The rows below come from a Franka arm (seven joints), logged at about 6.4 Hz.
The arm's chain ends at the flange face. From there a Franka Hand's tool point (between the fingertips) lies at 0.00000 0.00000 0.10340 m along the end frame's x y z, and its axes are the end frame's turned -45 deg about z.
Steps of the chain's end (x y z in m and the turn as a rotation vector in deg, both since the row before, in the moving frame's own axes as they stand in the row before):
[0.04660, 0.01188, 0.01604, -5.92, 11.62, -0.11]
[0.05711, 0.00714, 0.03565, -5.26, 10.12, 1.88]
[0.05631, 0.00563, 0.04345, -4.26, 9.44, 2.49]
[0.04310, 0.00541, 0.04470, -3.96, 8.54, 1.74]
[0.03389, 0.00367, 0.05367, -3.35, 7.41, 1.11]
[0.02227, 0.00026, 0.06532, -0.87, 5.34, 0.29]
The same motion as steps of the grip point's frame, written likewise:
[0.03178, 0.06353, 0.01337, -12.40, 4.03, -0.11]
[0.04117, 0.06503, 0.03361, -10.88, 3.44, 1.88]
[0.04203, 0.06132, 0.04177, -9.69, 3.66, 2.49]
[0.03223, 0.05027, 0.04331, -8.84, 3.24, 1.74]
[0.02640, 0.04029, 0.05263, -7.61, 2.87, 1.11]
[0.02124, 0.02386, 0.06486, -4.39, 3.16, 0.29]

